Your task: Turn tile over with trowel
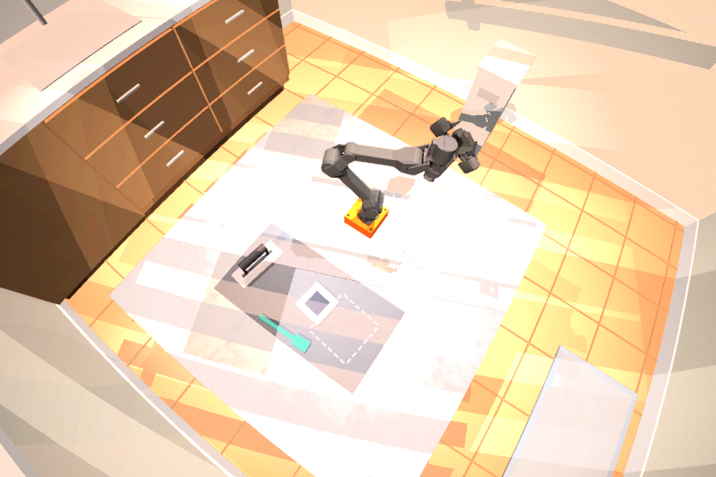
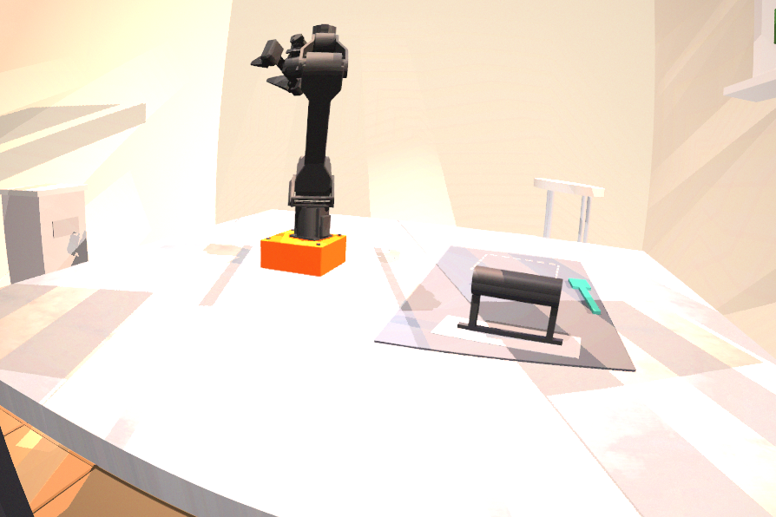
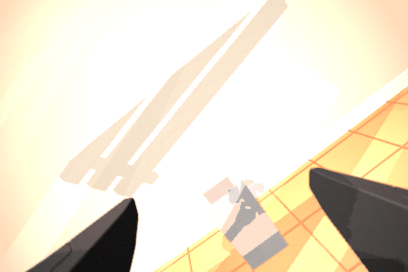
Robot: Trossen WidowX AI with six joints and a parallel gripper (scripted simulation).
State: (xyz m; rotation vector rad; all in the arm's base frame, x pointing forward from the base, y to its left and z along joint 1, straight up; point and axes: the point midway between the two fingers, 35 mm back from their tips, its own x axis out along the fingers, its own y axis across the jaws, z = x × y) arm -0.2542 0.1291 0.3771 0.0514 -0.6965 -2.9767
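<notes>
The grey trowel lies 75 cm ahead of my gripper tip, 29 cm to the right of it and 39 cm below it. Round my gripper tip: teal trowel (81 cm ahead, 42 cm below); then white tile (66 cm ahead, 2 cm to the right, 42 cm below); then grey mat (68 cm ahead, 5 cm to the right, 45 cm below).
</notes>
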